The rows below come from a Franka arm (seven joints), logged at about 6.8 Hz.
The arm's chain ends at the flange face. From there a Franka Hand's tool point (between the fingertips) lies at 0.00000 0.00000 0.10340 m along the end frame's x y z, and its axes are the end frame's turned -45 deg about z.
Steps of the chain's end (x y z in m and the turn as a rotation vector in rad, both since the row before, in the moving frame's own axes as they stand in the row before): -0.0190 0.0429 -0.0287 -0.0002 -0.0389 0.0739; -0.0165 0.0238 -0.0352 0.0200 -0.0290 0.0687; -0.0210 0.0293 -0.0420 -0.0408 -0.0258 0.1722
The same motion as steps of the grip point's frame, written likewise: -0.0465 0.0140 -0.0288 0.0274 -0.0276 0.0739; -0.0290 0.0016 -0.0353 0.0346 -0.0064 0.0687; -0.0405 0.0065 -0.0421 -0.0106 -0.0471 0.1722
